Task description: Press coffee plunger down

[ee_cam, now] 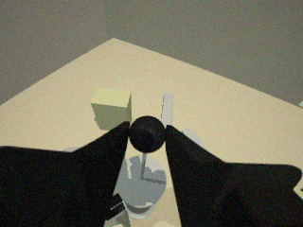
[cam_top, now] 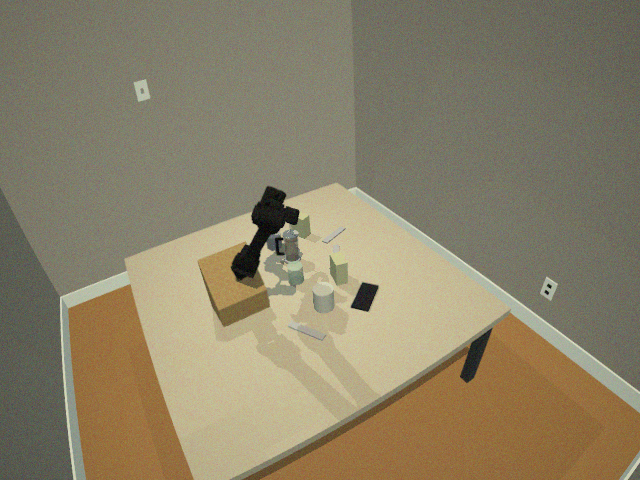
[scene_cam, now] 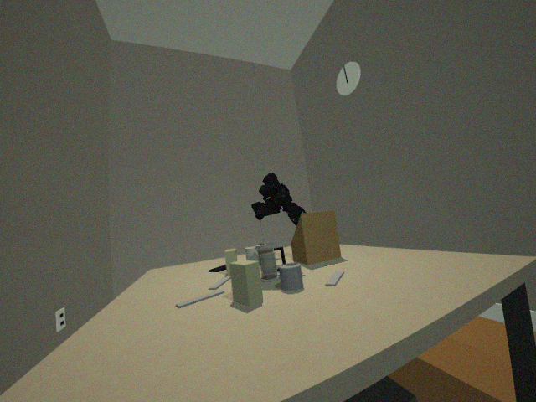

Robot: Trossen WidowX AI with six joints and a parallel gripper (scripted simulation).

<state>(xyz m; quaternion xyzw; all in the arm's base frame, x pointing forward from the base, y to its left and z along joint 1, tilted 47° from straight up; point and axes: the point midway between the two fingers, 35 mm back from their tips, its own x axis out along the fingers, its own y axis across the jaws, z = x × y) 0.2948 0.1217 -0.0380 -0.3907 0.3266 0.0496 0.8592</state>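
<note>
Now: gripper tip 12 cm above the coffee press and 3 cm past it. Also, from my gripper tip: white cylinder (34 cm to the right, 20 cm below, 9 cm behind); green cylinder (21 cm below, 14 cm to the right, 9 cm behind); black flat slab (41 cm to the right, 24 cm below, 6 cm ahead).
</note>
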